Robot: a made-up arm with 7 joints.
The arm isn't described. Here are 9 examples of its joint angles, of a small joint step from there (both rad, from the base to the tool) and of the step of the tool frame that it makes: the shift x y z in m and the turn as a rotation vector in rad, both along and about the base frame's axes.
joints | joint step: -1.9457 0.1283 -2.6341 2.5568 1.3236 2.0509 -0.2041 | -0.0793 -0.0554 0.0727 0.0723 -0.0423 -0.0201 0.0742
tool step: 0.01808 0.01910 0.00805 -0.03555 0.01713 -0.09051
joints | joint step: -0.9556 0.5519 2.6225 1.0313 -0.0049 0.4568 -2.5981 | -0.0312 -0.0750 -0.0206 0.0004 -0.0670 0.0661 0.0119
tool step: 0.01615 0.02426 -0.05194 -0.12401 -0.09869 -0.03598
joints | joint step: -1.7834 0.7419 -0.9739 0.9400 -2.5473 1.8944 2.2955 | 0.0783 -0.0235 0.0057 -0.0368 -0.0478 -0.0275 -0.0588
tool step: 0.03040 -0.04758 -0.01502 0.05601 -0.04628 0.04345
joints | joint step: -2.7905 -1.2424 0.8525 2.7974 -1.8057 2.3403 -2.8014 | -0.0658 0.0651 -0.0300 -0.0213 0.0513 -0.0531 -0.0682
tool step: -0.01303 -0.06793 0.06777 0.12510 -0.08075 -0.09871
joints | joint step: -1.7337 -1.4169 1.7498 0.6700 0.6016 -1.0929 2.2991 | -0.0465 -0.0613 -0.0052 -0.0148 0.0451 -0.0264 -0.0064
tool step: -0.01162 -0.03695 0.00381 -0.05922 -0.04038 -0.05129
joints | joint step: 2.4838 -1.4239 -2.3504 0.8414 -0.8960 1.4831 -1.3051 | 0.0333 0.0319 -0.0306 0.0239 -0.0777 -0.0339 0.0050
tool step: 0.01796 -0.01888 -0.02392 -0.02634 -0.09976 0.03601
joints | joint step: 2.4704 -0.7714 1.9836 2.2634 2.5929 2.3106 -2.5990 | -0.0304 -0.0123 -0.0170 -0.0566 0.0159 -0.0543 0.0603
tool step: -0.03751 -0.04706 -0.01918 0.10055 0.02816 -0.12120
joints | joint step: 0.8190 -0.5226 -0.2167 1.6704 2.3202 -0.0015 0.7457 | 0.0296 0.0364 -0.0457 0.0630 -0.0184 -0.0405 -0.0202
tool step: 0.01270 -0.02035 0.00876 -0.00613 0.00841 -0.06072
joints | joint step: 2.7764 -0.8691 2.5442 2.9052 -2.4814 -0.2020 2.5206 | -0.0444 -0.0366 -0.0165 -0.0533 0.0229 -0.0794 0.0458
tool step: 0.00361 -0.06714 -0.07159 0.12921 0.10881 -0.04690
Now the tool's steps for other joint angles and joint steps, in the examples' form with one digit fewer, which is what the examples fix.
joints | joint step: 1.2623 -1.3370 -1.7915 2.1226 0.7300 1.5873 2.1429 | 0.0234 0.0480 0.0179 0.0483 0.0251 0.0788 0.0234
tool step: -0.0046 0.0131 0.0619 -0.0559 -0.0380 0.0631
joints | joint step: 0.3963 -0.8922 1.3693 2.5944 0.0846 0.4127 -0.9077 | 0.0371 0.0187 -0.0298 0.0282 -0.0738 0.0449 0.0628
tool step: 0.0200 -0.0380 0.0215 0.0175 0.0455 -0.0103
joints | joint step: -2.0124 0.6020 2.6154 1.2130 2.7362 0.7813 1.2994 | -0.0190 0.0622 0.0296 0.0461 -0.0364 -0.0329 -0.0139
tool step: -0.0360 -0.0454 0.0548 0.0239 -0.0760 -0.0320
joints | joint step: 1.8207 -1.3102 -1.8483 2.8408 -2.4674 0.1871 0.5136 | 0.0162 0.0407 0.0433 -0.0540 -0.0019 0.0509 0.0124
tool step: 0.0450 0.0284 0.0379 0.0034 -0.0410 0.0323
